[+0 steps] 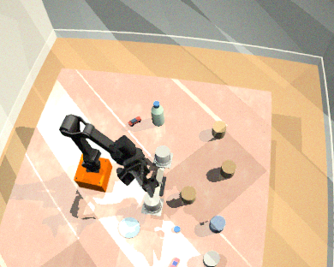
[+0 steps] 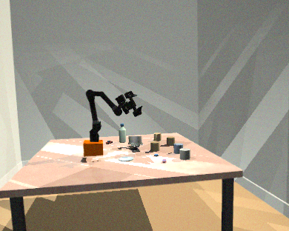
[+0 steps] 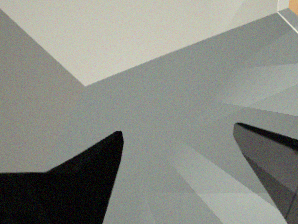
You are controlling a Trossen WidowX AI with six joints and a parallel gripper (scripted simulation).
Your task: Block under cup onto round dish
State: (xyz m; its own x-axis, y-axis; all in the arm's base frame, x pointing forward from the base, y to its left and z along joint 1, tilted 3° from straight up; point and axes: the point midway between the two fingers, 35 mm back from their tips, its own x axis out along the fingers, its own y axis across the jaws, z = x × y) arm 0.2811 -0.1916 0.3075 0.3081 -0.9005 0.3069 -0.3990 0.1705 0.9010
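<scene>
The grey cup is 2 cm ahead of my gripper tip, 33 cm to the left of it and 34 cm below it. Also, from my gripper tip: balance 1 cm ahead, 17 cm to the left, 36 cm below; then round light-blue dish 12 cm behind, 5 cm to the right, 39 cm below; then small blue piece 10 cm ahead, 4 cm to the right, 39 cm below.
</scene>
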